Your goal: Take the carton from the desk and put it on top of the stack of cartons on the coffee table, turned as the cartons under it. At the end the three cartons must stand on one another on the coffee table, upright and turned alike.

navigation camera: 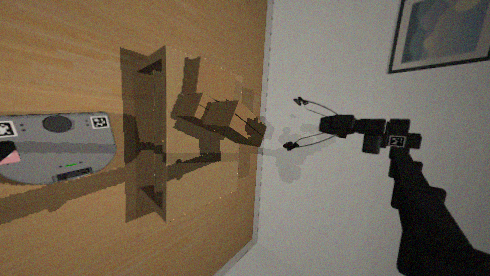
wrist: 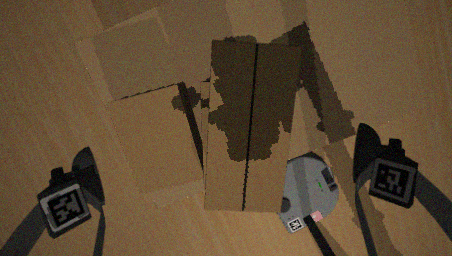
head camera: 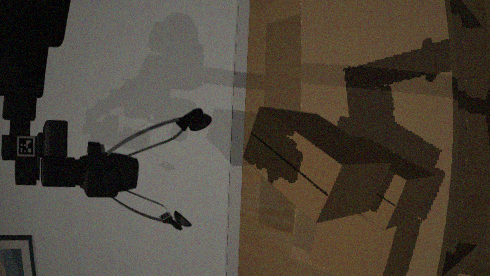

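Where they show: gripper, fingertip midpoint: point(navigation camera: 288, 123) point(wrist: 226, 156) point(head camera: 199, 173); robot's base, link origin: point(navigation camera: 58, 123).
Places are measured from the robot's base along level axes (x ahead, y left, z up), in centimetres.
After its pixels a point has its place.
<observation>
My gripper point(head camera: 186, 170) {x -1.9, y -59.4, z 97.6 cm} point(navigation camera: 294, 123) {x -1.9, y -59.4, z 97.6 cm} point(wrist: 226, 156) {x -1.9, y -59.4, z 97.6 cm} is open, with its fingers wide apart, high above the cartons. An upper brown carton point(head camera: 360, 190) {x 2.9, y -45.0, z 71.2 cm} point(navigation camera: 220, 114) {x 2.4, y -44.6, z 73.1 cm} point(wrist: 230, 185) {x 2.5, y -49.9, z 81.1 cm} with a dark tape line lies below and between the fingers in the wrist view, partly in shadow. A lower carton point(head camera: 415, 197) {x 6.3, y -40.5, z 53.7 cm} point(navigation camera: 186, 105) {x 6.8, y -40.8, z 52.6 cm} shows in front of it; how the two rest on each other is unclear. A plainer brown box point(head camera: 340, 240) {x 16.4, y -61.4, z 57.1 cm} point(navigation camera: 191, 75) {x 21.5, y -46.5, z 50.8 cm} point(wrist: 155, 140) {x 17.9, y -59.1, z 57.1 cm} is beside them. They are on a wooden table point(head camera: 375, 35) {x -38.6, y -52.1, z 45.1 cm} point(navigation camera: 195, 195) {x -47.4, y -43.8, z 45.1 cm}; I cannot tell whether it is the desk or coffee table.
The grey robot base point(navigation camera: 60, 145) {x -9.1, y 1.2, z 16.0 cm} point(wrist: 315, 182) {x -17.7, y -2.2, z 16.0 cm} stands on the wood floor in front of the table. A pale wall point(head camera: 100, 65) {x -58.9, y -173.4, z 90.3 cm} point(navigation camera: 300, 210) {x -122.2, y -164.4, z 67.5 cm} rises behind it, with a framed picture point(head camera: 12, 260) {x 38.7, y -185.1, z 138.5 cm} point(navigation camera: 442, 30) {x 50.1, y -186.7, z 150.0 cm}. Dark shadows of the arm and gripper cross the table and cartons.
</observation>
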